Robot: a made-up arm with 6 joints.
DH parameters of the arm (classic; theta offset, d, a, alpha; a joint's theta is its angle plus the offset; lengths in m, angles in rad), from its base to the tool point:
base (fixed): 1.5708 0.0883 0 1.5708
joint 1: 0 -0.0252 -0.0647 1.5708
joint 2: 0 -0.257 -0.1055 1.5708
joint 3: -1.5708 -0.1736 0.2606 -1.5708
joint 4: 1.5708 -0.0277 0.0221 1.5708
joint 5: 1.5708 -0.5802 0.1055 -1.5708
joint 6: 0 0.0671 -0.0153 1.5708
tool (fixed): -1.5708 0.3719 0 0
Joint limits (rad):
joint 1: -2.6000..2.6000
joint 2: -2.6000..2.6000
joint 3: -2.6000..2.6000
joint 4: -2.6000..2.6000
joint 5: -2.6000..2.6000
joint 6: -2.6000..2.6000
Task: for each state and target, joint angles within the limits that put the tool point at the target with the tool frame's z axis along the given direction. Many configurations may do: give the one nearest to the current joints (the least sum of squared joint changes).
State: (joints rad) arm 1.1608 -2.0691 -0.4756 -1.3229 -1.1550 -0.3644
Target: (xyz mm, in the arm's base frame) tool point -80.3 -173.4 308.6 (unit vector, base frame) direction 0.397 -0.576 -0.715
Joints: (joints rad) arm 1.3013 -1.9678 -0.3041 -0.5360 -1.6852 -0.6687
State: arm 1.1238 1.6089 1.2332 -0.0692 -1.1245 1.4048
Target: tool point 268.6 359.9 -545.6 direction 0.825 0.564 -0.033
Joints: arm 1.9720 1.0935 1.2503 -0.5120 -0.8268 1.4935
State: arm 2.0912 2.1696 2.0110 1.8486 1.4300 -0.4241
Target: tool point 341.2 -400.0 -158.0 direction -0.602 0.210 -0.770
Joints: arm 1.6817 1.6337 1.3845 2.3278 1.4480 0.1579
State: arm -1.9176 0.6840 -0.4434 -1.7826 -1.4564 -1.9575
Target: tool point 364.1 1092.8 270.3 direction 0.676 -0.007 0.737
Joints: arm -2.5546 0.9899 -0.5632 -1.7118 -1.5226 -2.2156
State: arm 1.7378 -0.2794 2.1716 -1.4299 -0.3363 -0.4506
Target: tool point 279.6 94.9 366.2 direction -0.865 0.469 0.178
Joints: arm 1.0919 -0.6036 1.5320 -0.8945 -0.6875 0.4918
